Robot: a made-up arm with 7 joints. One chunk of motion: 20 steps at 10 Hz.
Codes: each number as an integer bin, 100 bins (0 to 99) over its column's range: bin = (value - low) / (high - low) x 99, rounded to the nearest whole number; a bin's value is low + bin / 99 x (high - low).
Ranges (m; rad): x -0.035..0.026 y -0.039..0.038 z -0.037..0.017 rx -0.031..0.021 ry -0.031..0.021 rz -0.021..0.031
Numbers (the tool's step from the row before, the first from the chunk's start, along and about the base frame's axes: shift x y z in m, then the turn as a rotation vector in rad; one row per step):
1: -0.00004 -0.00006 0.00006 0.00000 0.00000 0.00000
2: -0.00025 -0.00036 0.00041 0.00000 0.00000 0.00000
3: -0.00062 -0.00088 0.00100 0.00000 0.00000 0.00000
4: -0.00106 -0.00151 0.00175 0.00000 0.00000 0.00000
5: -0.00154 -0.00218 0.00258 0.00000 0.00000 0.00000
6: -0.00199 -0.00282 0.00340 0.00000 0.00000 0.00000
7: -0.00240 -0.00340 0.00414 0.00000 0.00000 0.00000
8: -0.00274 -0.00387 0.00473 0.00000 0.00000 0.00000
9: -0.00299 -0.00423 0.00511 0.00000 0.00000 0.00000
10: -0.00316 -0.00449 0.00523 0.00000 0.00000 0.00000
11: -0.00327 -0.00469 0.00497 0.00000 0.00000 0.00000
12: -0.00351 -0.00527 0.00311 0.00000 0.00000 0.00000
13: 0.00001 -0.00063 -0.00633 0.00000 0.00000 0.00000
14: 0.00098 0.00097 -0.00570 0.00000 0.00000 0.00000
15: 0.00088 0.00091 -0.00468 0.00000 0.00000 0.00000
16: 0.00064 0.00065 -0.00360 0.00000 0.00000 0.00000
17: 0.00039 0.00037 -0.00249 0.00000 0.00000 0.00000
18: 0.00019 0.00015 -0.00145 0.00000 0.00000 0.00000
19: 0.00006 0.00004 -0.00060 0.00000 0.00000 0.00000
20: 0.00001 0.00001 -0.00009 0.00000 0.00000 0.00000
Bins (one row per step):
1: 57 50 68 59 59 40
2: 56 50 69 59 59 40
3: 56 49 70 59 59 40
4: 55 48 71 59 59 40
5: 54 47 73 59 59 40
6: 54 47 74 59 59 40
7: 53 46 75 59 59 40
8: 52 45 77 59 59 40
9: 52 45 77 59 59 40
10: 52 44 77 59 59 40
11: 51 44 77 59 59 40
12: 51 43 74 59 59 40
13: 57 49 56 59 59 40
14: 58 51 57 59 59 40
15: 58 51 59 59 59 40
16: 58 51 61 59 59 40
17: 57 51 63 59 59 40
18: 57 50 65 59 59 40
19: 57 50 67 59 59 40
20: 57 50 68 59 59 40

